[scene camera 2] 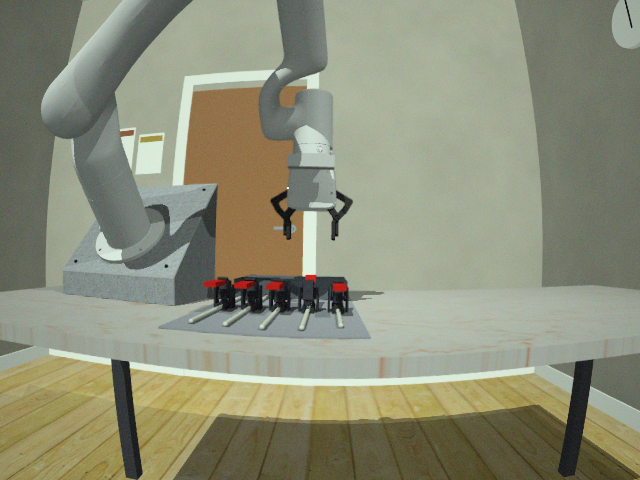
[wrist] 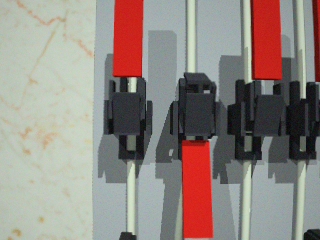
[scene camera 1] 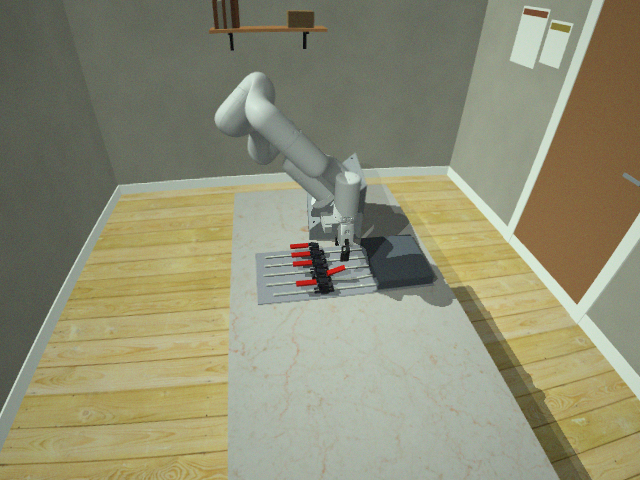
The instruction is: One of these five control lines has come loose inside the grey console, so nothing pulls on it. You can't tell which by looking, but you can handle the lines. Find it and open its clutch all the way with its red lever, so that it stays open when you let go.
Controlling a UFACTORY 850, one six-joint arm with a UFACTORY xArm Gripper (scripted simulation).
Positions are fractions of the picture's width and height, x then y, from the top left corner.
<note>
I see a black clutch (wrist: 0.62, 0.46).
</note>
